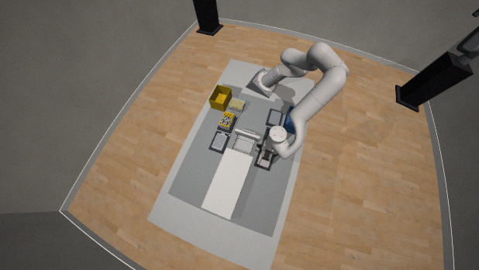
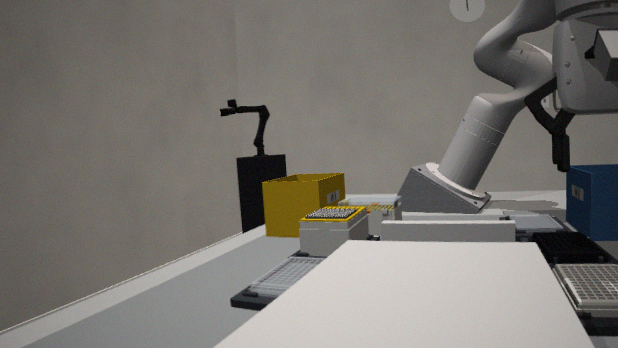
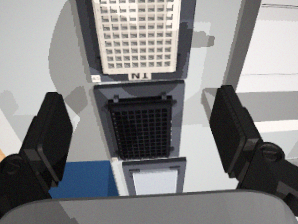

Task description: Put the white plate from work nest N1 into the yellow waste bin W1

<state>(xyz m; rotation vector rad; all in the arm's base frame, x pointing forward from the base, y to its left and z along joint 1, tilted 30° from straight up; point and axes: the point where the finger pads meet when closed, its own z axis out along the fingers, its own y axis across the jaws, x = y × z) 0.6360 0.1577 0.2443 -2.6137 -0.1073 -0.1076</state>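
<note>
My gripper is now 14 cm above the white plate. Also, from my hand: black plate 17 cm behind, 14 cm below, 2 cm to the right; blue bin 37 cm behind, 12 cm below, 9 cm to the left; long white cooler 17 cm to the right, 15 cm ahead, 13 cm below.
</note>
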